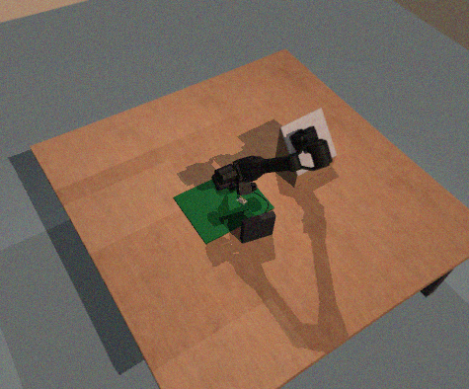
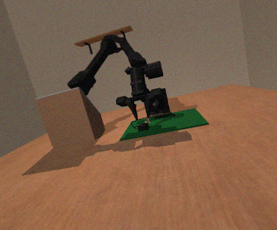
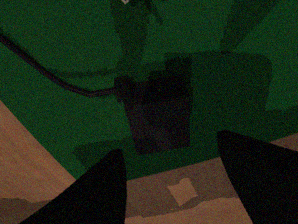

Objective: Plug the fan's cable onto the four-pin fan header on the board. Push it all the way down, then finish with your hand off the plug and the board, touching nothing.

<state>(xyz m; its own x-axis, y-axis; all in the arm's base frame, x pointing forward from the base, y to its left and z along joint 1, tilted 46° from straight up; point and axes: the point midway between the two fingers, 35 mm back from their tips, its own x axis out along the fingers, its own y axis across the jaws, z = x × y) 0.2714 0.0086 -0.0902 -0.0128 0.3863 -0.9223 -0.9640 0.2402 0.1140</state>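
Right now my gripper tip is 1 cm to the left of the black plug and 3 cm above it. Round my gripper tip: green board (7 cm ahead, 4 cm to the left, 6 cm below); dark square fan (7 cm ahead, 21 cm to the left, 2 cm above).
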